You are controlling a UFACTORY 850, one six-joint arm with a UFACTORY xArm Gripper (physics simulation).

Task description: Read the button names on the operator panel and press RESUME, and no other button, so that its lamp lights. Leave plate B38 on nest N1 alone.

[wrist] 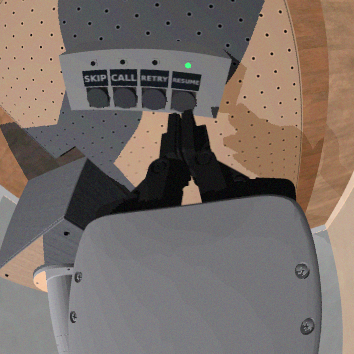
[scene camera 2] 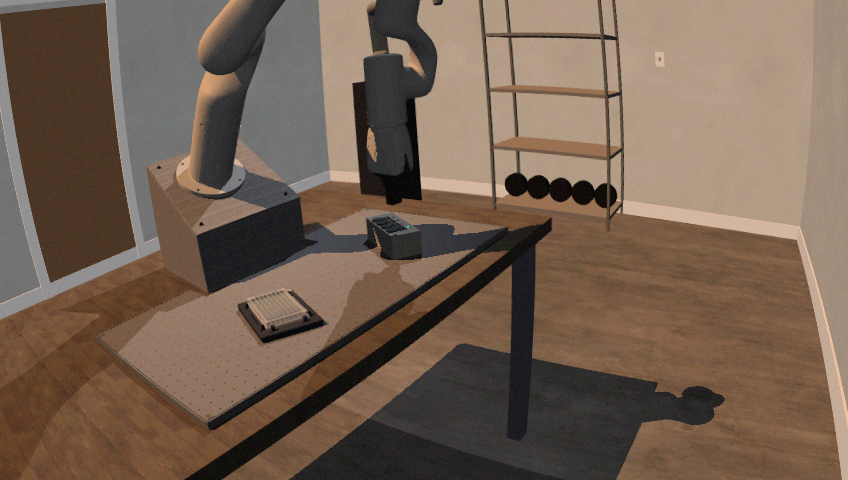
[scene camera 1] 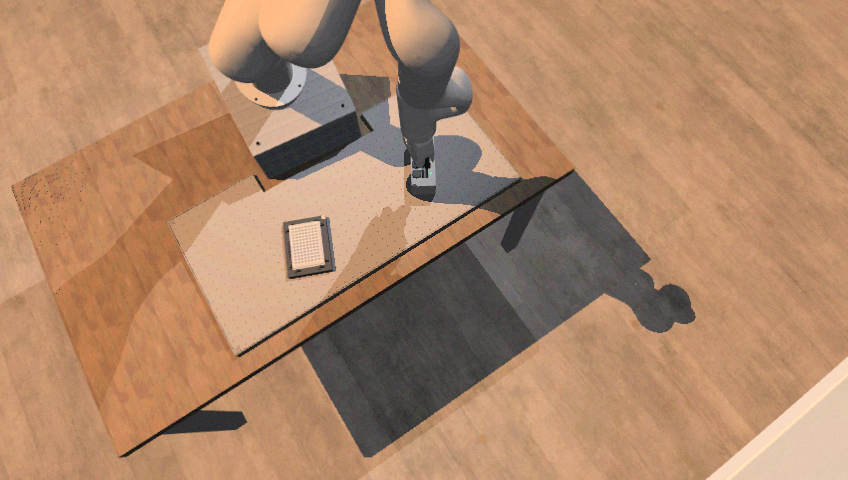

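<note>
The grey operator panel has four round dark buttons, labelled SKIP, CALL, RETRY and RESUME from left to right in the wrist view. The lamp above RESUME is lit green; the lamps above SKIP, CALL and RETRY are dark. My gripper is shut and empty. It hangs above the panel, apart from it, with its tips by the RESUME button in the wrist view. Plate B38 sits on the dark nest N1.
The panel and nest stand on a perforated board on the wooden table. The arm's box-shaped base stands behind the board. A shelf rack stands by the far wall.
</note>
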